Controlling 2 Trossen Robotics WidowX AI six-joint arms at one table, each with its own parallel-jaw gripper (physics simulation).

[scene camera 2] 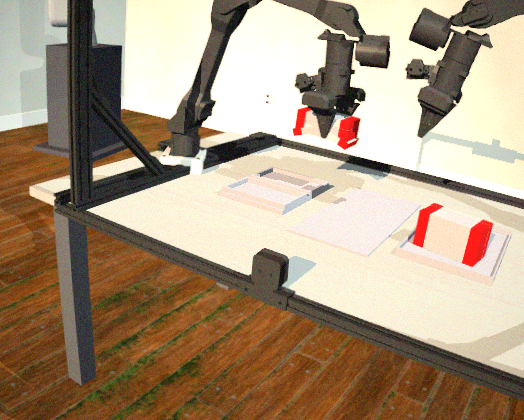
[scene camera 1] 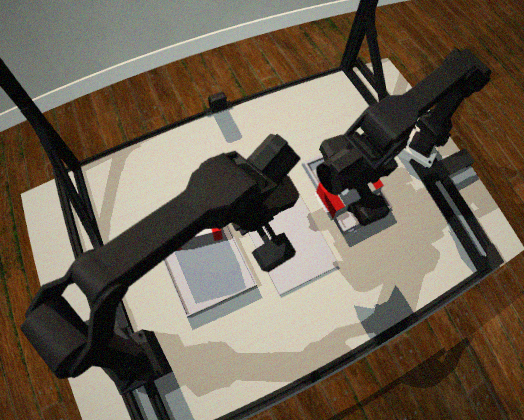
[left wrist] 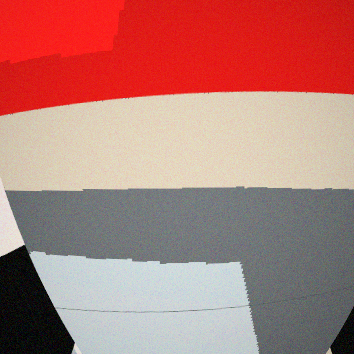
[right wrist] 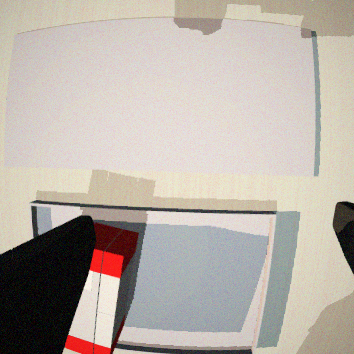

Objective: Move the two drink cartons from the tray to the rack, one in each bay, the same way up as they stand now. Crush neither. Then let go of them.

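Places are measured from the left arm's base along level axes (x ahead, y left, z up), in metres.
Where they show: left gripper, fingertip midpoint: (scene camera 2: pixel 331 136) (scene camera 1: pixel 342 196) (left wrist: pixel 203 225); right gripper, fingertip midpoint: (scene camera 2: pixel 423 133) (scene camera 1: pixel 260 225) (right wrist: pixel 218 222); left arm's base at its link origin: (scene camera 2: pixel 183 153) (scene camera 1: pixel 421 144); right arm's base at its link origin: (scene camera 1: pixel 131 362).
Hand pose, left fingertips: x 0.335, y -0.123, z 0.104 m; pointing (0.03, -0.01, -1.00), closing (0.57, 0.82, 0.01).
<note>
Each offset is from my left fingertips to the top centre of the thing. "*": to the spot under its first point.
My left gripper (scene camera 1: pixel 354 196) (scene camera 2: pixel 325 124) (left wrist: pixel 195 325) is shut on a cream carton with red end bands @(dx -0.011, dy +0.006, dz +0.050 m) (scene camera 1: pixel 330 200) (scene camera 2: pixel 348 133) (left wrist: pixel 175 140). It holds the carton in the air, long side level, above the rack side of the table; one finger is hidden behind it. The pale two-bay rack @(dx -0.105, dy -0.001, dz -0.120 m) (scene camera 2: pixel 255 200) shows no carton in its bays. A second red-banded carton @(dx +0.213, dy -0.250, dz -0.066 m) (scene camera 2: pixel 447 235) (right wrist: pixel 100 295) stands in the tray @(dx +0.245, dy -0.214, dz -0.124 m) (scene camera 1: pixel 221 300) (scene camera 2: pixel 445 265). My right gripper (scene camera 2: pixel 422 131) (right wrist: pixel 218 222) is open and empty, above the tray side; one finger covers part of that carton in the right wrist view.
A flat pale plate (scene camera 1: pixel 307 255) (scene camera 2: pixel 360 220) (right wrist: pixel 160 95) lies between the rack and the tray. A black block @(* dx -0.111, dy -0.416, dz -0.091 m) (scene camera 1: pixel 217 101) (scene camera 2: pixel 270 272) is fixed on the table frame's edge. Black uprights stand at the frame's corners. Both arms reach over the table's middle.
</note>
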